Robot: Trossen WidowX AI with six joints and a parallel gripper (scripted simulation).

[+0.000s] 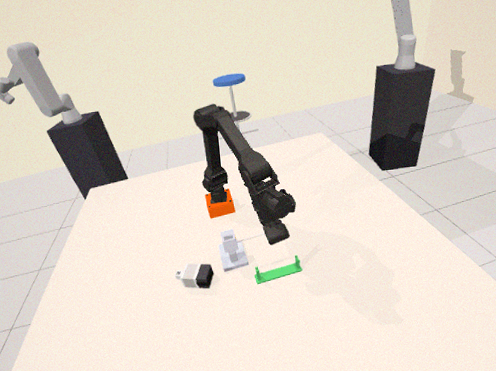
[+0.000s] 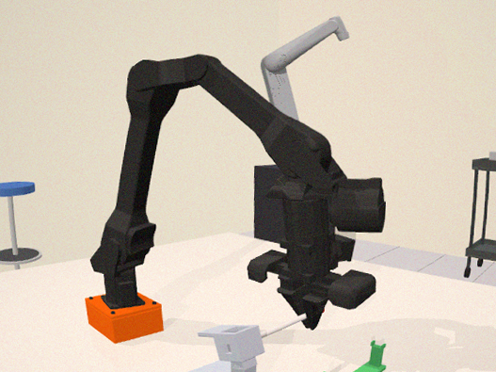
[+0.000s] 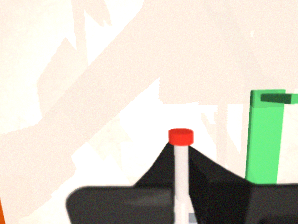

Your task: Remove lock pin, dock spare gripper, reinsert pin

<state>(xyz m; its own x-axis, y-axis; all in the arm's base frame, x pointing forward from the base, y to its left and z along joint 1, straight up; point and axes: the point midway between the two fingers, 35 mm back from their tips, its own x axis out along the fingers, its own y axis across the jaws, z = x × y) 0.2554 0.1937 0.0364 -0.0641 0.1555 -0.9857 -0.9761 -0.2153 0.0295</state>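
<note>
Now: the green cradle 100 mm ahead of my gripper tip, 10 mm to the right of it and 30 mm below it. Also, from my gripper tip: spare gripper: 90 mm ahead, 260 mm to the right, 30 mm below; then grey mount: 20 mm ahead, 140 mm to the right.
</note>
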